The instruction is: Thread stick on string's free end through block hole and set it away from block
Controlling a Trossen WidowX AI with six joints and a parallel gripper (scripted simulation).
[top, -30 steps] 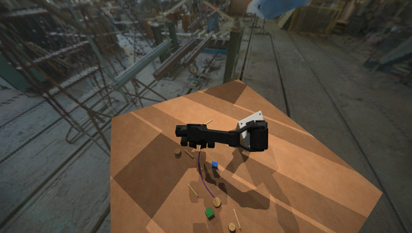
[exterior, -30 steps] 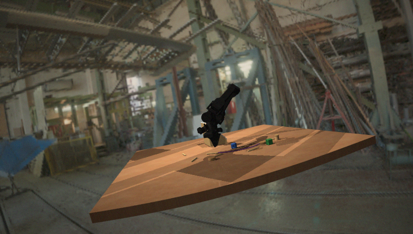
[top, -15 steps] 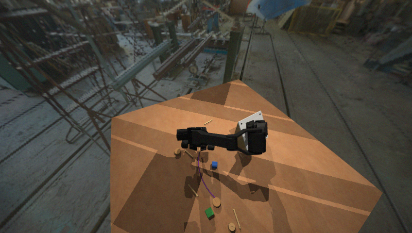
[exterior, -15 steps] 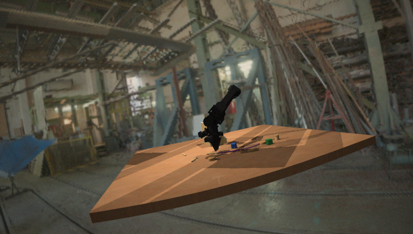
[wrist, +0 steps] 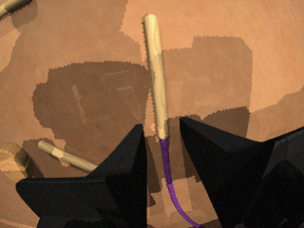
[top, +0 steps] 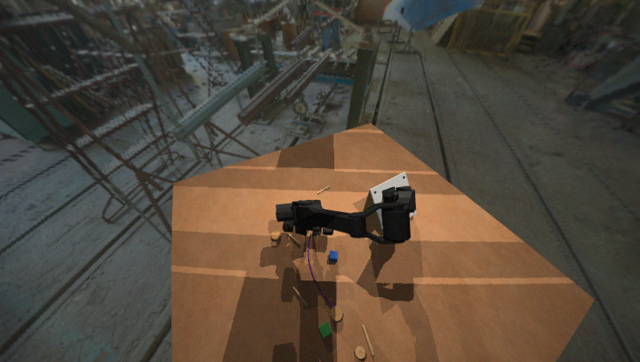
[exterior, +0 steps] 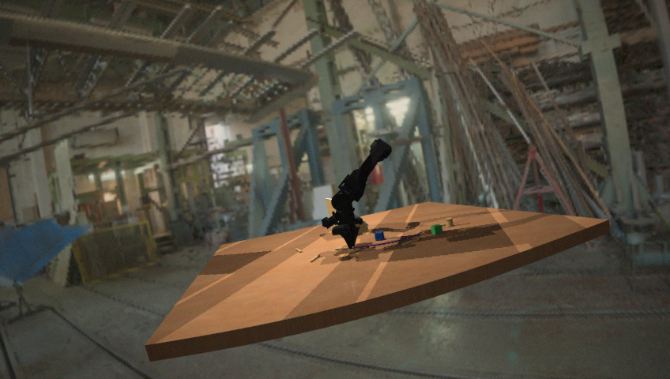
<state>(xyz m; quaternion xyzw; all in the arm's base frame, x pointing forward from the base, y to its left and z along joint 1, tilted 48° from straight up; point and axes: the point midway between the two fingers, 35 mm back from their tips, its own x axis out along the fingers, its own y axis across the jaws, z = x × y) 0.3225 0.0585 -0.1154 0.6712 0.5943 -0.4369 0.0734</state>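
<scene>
Now: the blue block 40 mm behind my gripper tip, 120 mm to the left of it and 10 mm above it. From my gripper tip the other things lie so: round wooden button (30 mm ahead, 290 mm to the left); then green cube (80 mm ahead, 310 mm to the left, 10 mm above); then thin stick (10 mm behind, 10 mm to the right).
</scene>
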